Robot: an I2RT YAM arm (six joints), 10 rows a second.
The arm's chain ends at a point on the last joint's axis. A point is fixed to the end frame.
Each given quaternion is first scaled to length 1.
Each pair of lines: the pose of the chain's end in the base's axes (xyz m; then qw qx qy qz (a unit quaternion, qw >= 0)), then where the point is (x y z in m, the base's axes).
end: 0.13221 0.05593 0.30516 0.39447 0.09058 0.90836 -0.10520
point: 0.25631 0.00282 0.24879
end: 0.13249 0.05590 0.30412 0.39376 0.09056 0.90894 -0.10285
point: 0.25661 0.00327 0.24734
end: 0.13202 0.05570 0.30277 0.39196 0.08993 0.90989 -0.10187
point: 0.25601 0.00339 0.24541
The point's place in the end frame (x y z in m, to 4 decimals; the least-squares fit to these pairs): -0.0463 -0.0136 0.1381
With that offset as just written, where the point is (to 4 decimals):
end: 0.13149 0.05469 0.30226 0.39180 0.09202 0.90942 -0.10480
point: 0.2551 0.0014 0.2451
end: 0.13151 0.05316 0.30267 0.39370 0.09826 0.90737 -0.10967
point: 0.2547 -0.0023 0.2464
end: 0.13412 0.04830 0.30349 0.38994 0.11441 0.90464 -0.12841
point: 0.2543 -0.0138 0.2479
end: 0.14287 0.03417 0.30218 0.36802 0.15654 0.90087 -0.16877
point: 0.2531 -0.0432 0.2451
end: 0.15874 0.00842 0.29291 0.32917 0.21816 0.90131 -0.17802
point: 0.2549 -0.0800 0.2270
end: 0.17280 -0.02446 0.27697 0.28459 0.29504 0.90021 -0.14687
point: 0.2540 -0.1155 0.1962
